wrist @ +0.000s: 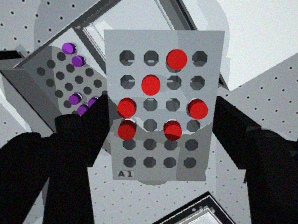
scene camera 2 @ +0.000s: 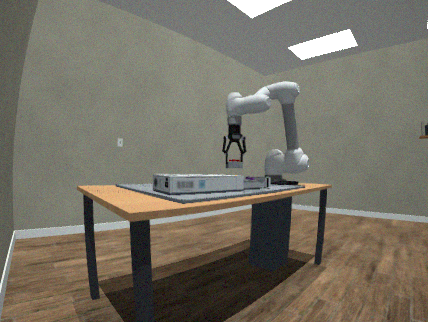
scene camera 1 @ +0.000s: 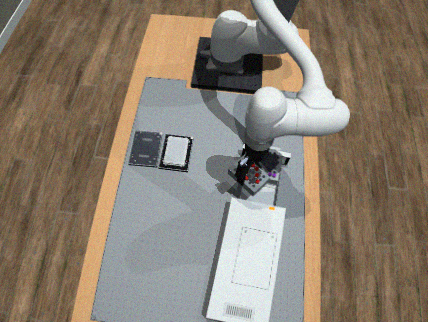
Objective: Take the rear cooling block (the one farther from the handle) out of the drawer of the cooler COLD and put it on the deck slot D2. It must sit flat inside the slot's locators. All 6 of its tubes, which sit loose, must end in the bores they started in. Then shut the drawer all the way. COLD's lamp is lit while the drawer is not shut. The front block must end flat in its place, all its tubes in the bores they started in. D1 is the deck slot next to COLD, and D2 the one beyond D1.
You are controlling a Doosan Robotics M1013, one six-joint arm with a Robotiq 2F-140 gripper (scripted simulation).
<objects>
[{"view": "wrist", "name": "my gripper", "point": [160, 110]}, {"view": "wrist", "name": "grey cooling block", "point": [149, 155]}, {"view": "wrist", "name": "white cooler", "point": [253, 44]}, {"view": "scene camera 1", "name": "deck slot D2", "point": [139, 147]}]
</objects>
